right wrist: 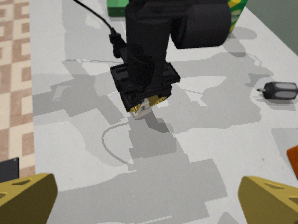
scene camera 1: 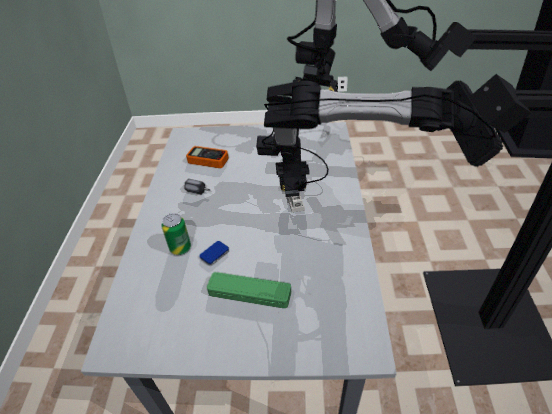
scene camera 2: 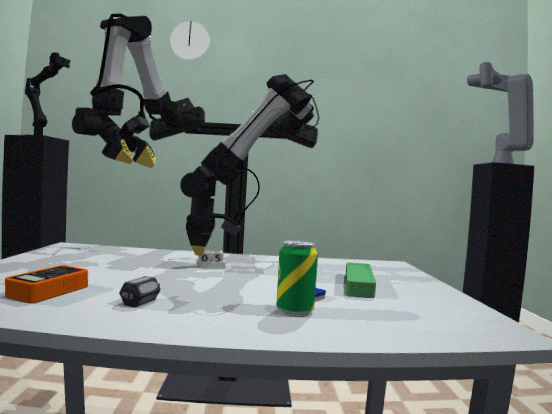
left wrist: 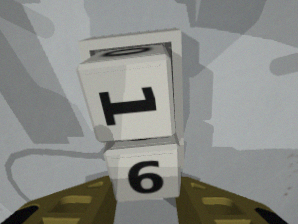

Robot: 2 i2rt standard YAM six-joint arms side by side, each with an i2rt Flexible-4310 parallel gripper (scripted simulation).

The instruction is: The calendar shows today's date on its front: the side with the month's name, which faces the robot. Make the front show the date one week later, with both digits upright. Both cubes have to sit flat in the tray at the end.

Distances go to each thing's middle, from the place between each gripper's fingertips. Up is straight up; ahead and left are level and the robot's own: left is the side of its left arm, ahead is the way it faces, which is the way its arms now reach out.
Now: left hand (scene camera 2: 198,254) 30 mm to the right of the pale calendar tray (left wrist: 171,38), 30 mm above it and 10 mm past it. The rest, counted from my left hand: dark grey object (scene camera 2: 134,293) 330 mm ahead, 20 mm to the right, 20 mm below.
The pale calendar tray lies 4 cm ahead of my right hand (scene camera 2: 142,164), 21 cm to the left of it and 25 cm below it. From my right hand the other things lie so: dark grey object: 38 cm ahead, 17 cm to the left, 24 cm below.
